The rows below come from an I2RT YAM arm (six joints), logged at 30 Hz.
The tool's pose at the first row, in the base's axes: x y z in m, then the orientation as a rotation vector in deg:
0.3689, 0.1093, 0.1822, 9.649, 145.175, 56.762
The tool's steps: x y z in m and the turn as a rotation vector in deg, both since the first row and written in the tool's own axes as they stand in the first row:
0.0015, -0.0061, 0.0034, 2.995, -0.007, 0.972
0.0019, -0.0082, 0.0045, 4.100, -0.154, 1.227
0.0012, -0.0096, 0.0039, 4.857, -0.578, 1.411
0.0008, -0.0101, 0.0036, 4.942, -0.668, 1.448
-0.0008, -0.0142, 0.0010, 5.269, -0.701, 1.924
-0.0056, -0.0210, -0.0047, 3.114, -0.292, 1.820
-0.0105, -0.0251, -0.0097, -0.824, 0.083, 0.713
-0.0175, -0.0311, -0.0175, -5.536, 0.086, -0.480
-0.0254, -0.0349, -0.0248, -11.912, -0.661, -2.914
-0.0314, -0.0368, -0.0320, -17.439, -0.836, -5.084
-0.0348, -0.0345, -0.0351, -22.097, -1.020, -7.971
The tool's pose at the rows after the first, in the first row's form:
0.3692, 0.1073, 0.1754, 11.770, 146.882, 53.357
0.3694, 0.1065, 0.1731, 12.484, 147.342, 52.005
0.3698, 0.1049, 0.1728, 13.127, 147.353, 50.981
0.3701, 0.1043, 0.1728, 13.238, 147.317, 50.859
0.3706, 0.0992, 0.1723, 13.961, 147.515, 50.607
0.3728, 0.0894, 0.1731, 13.025, 146.806, 53.433
0.3753, 0.0820, 0.1752, 10.287, 144.914, 58.091
0.3786, 0.0709, 0.1787, 7.382, 142.064, 63.457
0.3829, 0.0615, 0.1836, 2.789, 137.094, 69.886
0.3854, 0.0541, 0.1891, -1.444, 132.892, 75.365
0.3871, 0.0530, 0.1938, -6.255, 128.904, 79.328

